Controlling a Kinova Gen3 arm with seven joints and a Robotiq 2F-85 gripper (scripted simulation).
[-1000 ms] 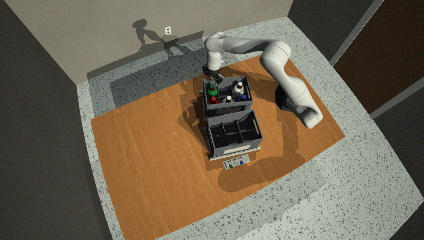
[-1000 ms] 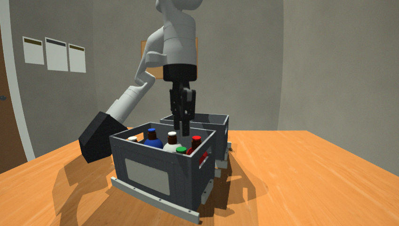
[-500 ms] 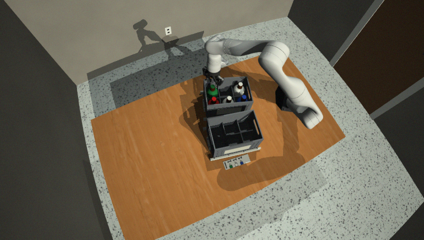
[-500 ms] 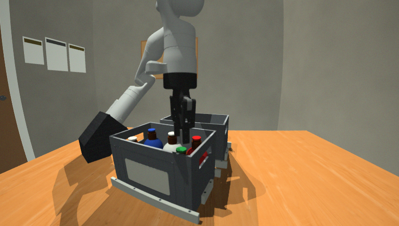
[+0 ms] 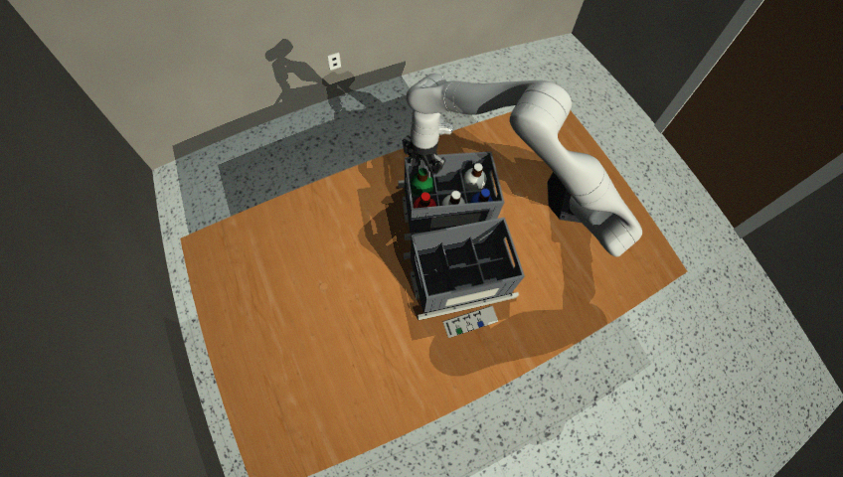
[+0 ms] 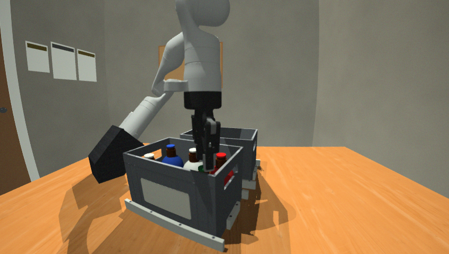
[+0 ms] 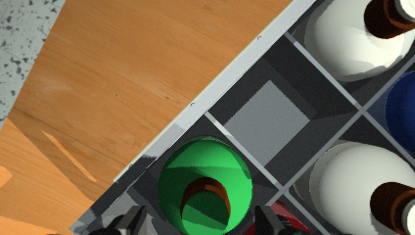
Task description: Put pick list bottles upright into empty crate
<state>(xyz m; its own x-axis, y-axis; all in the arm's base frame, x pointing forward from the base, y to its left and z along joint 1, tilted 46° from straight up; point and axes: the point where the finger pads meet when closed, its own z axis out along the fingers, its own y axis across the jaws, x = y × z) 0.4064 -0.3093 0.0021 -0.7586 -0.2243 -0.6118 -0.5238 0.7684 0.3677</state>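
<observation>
Now: hand 10 cm above the green bottle. Round my hand: red bottle: 10 cm below, 9 cm to the left, 2 cm ahead; blue bottle: 16 cm behind, 12 cm to the left, 10 cm below; pick list: 44 cm to the left, 18 cm below, 2 cm behind.
</observation>
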